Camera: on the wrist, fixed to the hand. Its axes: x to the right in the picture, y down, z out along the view.
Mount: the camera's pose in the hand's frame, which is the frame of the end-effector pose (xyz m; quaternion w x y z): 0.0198 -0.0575 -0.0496 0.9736 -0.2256 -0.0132 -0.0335
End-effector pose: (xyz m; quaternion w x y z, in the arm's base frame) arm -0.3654 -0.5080 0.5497 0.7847 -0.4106 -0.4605 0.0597
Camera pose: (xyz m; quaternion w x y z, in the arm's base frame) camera -0.3322 -0.5656 0.5914 0.6673 -0.5606 -0.4859 -0.0666
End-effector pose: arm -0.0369 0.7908 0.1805 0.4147 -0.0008 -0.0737 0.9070
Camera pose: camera -0.0035 0.8494 0.1403 0.4330 -0.0799 -0.2819 0.8525
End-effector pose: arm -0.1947 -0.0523 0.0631 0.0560 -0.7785 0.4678 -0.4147
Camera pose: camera -0.1858 -0.0207 0.1344 0.1288 0.7917 -0.5222 0.2898
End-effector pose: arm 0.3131 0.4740 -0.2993 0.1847 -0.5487 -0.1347 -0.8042
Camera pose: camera 0.2397 0.5017 -0.2996 0.0273 -0.5819 0.0295 -0.8122
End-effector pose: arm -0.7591 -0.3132 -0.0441 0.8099 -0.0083 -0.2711 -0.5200
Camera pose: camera -0.7803 -0.3708 -0.0930 0.7657 -0.1886 -0.1576 -0.5945
